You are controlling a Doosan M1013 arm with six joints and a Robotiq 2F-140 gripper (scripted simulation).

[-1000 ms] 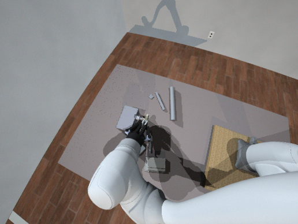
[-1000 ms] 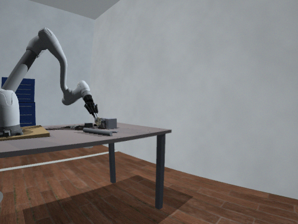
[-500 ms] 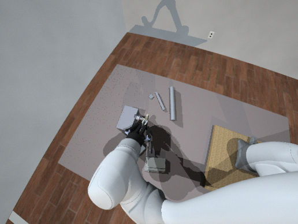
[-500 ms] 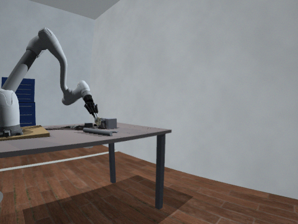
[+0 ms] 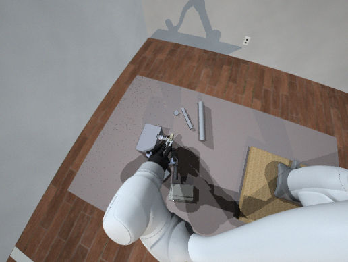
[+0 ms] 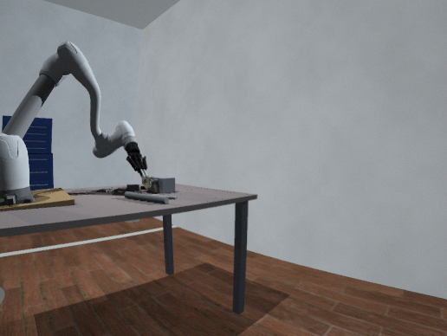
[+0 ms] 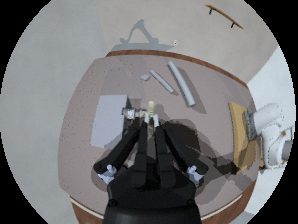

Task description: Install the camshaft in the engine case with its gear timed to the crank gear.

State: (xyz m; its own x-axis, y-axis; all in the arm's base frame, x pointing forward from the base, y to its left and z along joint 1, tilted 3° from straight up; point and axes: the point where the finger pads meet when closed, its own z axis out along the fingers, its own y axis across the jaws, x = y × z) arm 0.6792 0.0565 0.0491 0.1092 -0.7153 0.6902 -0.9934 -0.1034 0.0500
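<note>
The short pin is 7 cm behind my hand, 9 cm to the left of it and 9 cm below it. The rest, counted from my hand: flat bar 2 cm behind, 22 cm to the right, 9 cm below; black disc 7 cm ahead, 15 cm to the left, 9 cm below; square block 1 cm behind, 14 cm to the left, 8 cm below.
</note>
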